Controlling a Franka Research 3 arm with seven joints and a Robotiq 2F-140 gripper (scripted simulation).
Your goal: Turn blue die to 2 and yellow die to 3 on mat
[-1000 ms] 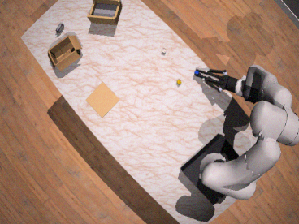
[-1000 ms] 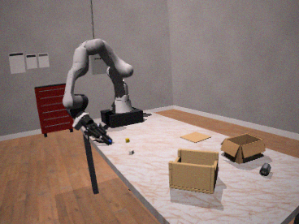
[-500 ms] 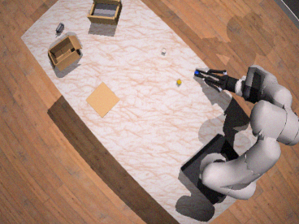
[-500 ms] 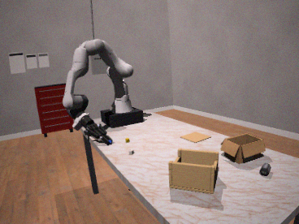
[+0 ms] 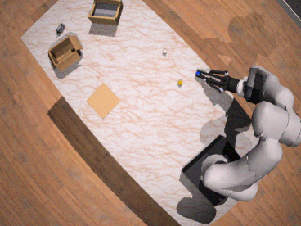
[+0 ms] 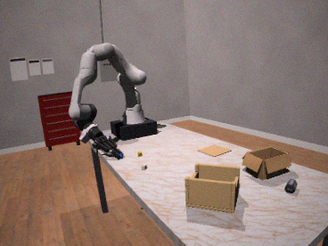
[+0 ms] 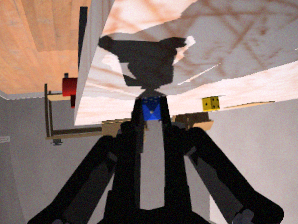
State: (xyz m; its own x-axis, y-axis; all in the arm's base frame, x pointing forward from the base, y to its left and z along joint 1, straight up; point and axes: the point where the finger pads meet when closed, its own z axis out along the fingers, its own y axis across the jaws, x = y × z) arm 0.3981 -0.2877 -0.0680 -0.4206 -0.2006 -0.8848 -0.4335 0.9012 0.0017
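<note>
The blue die is 2 cm ahead of my hand, 1 cm to the left of it and 1 cm below it. Also, from my hand: yellow die 12 cm to the left, 5 cm ahead, 2 cm below; white die 23 cm ahead, 6 cm to the left, 2 cm below; tan mat 49 cm to the left, 26 cm ahead, 3 cm below.
</note>
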